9 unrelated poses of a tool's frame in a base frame.
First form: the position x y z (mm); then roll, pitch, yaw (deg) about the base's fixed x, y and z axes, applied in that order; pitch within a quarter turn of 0, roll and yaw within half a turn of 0.
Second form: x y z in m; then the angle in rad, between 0 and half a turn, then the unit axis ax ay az. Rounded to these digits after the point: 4 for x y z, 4 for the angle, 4 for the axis.
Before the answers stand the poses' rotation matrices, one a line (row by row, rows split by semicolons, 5 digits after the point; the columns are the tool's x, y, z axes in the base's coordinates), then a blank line. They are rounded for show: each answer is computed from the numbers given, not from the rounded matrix.
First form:
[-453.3, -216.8, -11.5, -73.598, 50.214, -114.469]
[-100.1, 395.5, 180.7, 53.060, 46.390, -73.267]
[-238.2, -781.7, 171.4, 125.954, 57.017, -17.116]
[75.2, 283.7, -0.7, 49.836, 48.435, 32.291]
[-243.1, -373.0, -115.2, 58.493, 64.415, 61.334]
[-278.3, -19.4, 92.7, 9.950, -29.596, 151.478]
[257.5, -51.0, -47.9, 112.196, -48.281, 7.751]
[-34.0, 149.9, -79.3, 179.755, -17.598, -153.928]
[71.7, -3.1, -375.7, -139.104, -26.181, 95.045]
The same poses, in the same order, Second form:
-0.26506 0.56235 0.78327; -0.58245 0.55400 -0.59484; -0.76844 -0.61388 0.18070
0.19859 0.74215 -0.64014; -0.66054 -0.38118 -0.64683; -0.72405 0.55129 0.41452
0.52028 0.47615 -0.70893; -0.16022 -0.76097 -0.62869; -0.83883 0.44068 -0.31963
0.56086 0.13879 0.81619; 0.35444 0.85068 -0.38821; -0.74820 0.50702 0.42792
0.20716 -0.08967 0.97419; 0.37892 0.92542 0.00460; -0.90195 0.36818 0.22569
-0.76400 -0.39533 0.50992; 0.41520 -0.90617 -0.08046; 0.49388 0.15024 0.85645
0.65940 -0.63384 0.40428; 0.08975 -0.46753 -0.87941; 0.74642 0.61616 -0.25140
-0.85621 -0.43833 -0.27345; -0.41893 0.89880 -0.12903; 0.30234 0.00408 -0.95319
-0.07892 0.72757 -0.68148; 0.89393 0.35421 0.27464; 0.44121 -0.58752 -0.67835

[-0.4533, -0.2168, -0.0115, 1.8392, -0.0099, 0.8047, -0.5937]
[-0.1001, 0.3955, 0.1807, 1.9650, 0.6488, 0.0454, -0.7596]
[-0.2382, -0.7817, 0.1714, 2.4657, 0.8547, 0.1038, -0.5086]
[0.0752, 0.2837, -0.0007, 1.1376, 0.4932, 0.8618, 0.1188]
[-0.2431, -0.3730, -0.1152, 1.3907, 0.1848, 0.9535, 0.2381]
[-0.2783, -0.0194, 0.0927, 2.7066, 0.2737, 0.0190, 0.9616]
[0.2575, -0.0510, -0.0479, 2.1291, 0.8817, -0.2017, 0.4266]
[-0.0340, 0.1499, -0.0793, 2.8415, 0.2251, -0.9738, 0.0328]
[0.0717, -0.0031, -0.3757, 2.3483, -0.6049, -0.7877, 0.1167]

